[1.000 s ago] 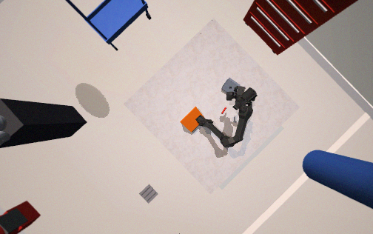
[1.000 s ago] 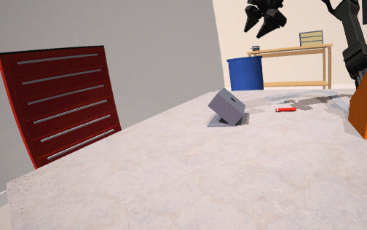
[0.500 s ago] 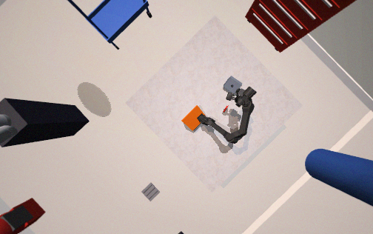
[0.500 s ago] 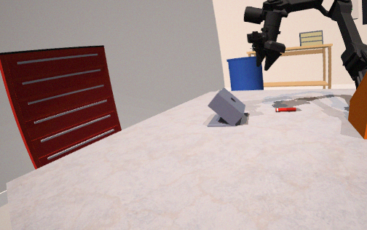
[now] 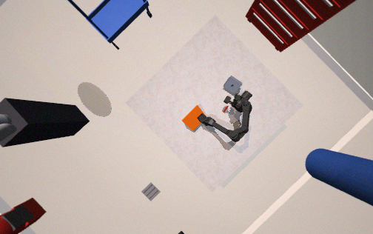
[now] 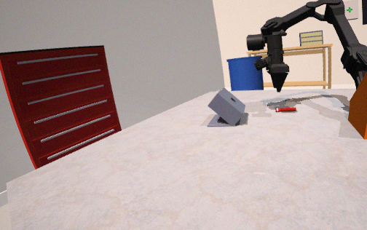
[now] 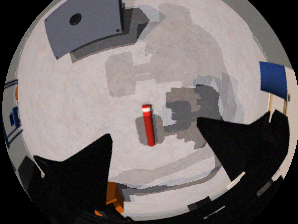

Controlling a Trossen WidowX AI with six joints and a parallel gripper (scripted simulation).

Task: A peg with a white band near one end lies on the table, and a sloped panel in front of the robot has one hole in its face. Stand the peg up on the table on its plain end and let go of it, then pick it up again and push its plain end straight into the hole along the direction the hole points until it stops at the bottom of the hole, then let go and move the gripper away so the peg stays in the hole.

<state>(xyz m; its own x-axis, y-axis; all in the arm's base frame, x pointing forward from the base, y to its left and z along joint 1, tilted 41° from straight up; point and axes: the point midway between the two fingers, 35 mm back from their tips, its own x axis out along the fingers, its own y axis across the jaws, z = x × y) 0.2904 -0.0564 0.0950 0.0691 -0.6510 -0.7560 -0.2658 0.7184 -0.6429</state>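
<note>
The red peg lies 20 mm behind my gripper tip and 80 mm below it. Round my gripper tip: grey sloped panel 160 mm ahead, 130 mm to the left, 30 mm below.
</note>
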